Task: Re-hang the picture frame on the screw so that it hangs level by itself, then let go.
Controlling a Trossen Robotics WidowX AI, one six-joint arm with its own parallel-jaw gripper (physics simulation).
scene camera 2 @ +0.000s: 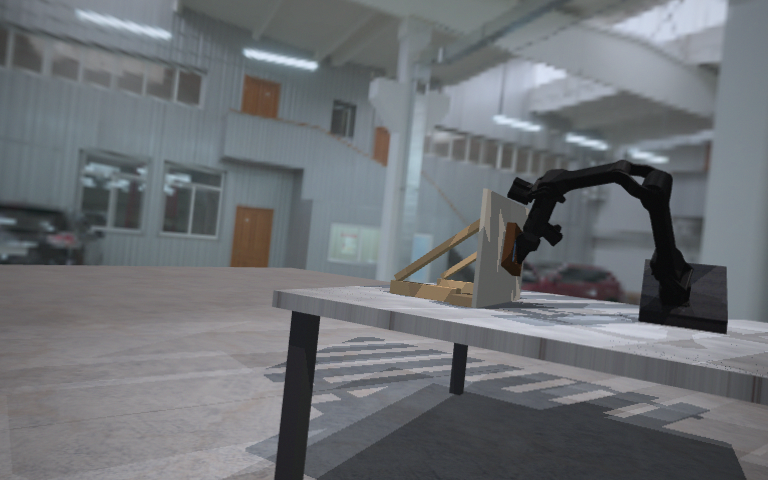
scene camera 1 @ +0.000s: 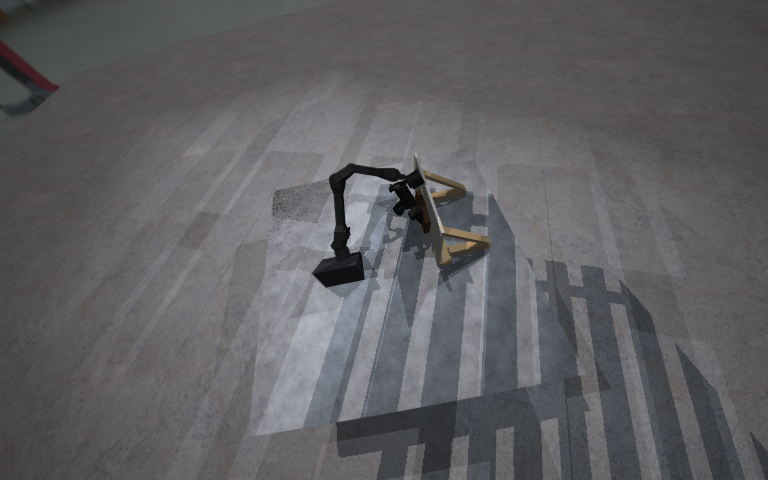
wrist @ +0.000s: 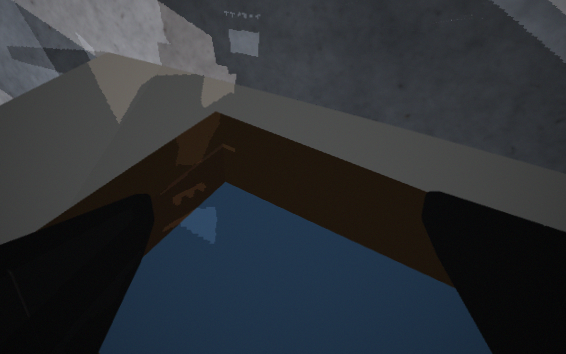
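Pixels of known places: gripper, fingertip midpoint: (scene camera 2: 521, 258) (scene camera 1: 418, 218) (wrist: 289, 206); arm's base at its link origin: (scene camera 2: 674, 297) (scene camera 1: 343, 258).
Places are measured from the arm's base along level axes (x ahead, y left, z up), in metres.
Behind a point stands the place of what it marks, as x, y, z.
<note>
The picture frame (scene camera 1: 426, 221) {0.415, -0.025, 0.131} (scene camera 2: 510, 243) {0.428, 0.142, 0.101} (wrist: 310, 175) {0.415, 0.049, 0.034}, with a brown border and blue picture, is against the front of the upright pale board (scene camera 1: 437, 237) {0.427, -0.121, 0.137} (scene camera 2: 488, 249) {0.468, 0.248, 0.076} (wrist: 310, 120) {0.443, 0.026, -0.054}. In the wrist view one frame corner points up the view, its edges sloping down both ways. In scene view 2 the frame looks tilted. The screw does not show; whether the frame hangs on it I cannot tell. My gripper (scene camera 1: 419, 216) {0.406, 0.049, 0.062} (scene camera 2: 518, 254) {0.406, 0.049, 0.062} (wrist: 289, 206) {0.406, 0.049, 0.062} is open and empty in front of the frame. Its fingers stand apart across the picture and border, hiding parts of both; contact is unclear.
Wooden braces (scene camera 1: 465, 234) {0.564, -0.114, 0.073} (scene camera 2: 436, 251) {0.609, 0.248, 0.057} stand behind the board and support it. The arm's black base (scene camera 1: 339, 270) {-0.013, -0.099, 0.076} (scene camera 2: 705, 294) {-0.071, -0.008, 0.016} stands on the table (scene camera 1: 294, 367) {-0.314, -0.401, -0.076} (scene camera 2: 368, 313) {0.648, 0.582, -0.090} in front of the board. The table's edge runs beyond the braces in scene view 2.
</note>
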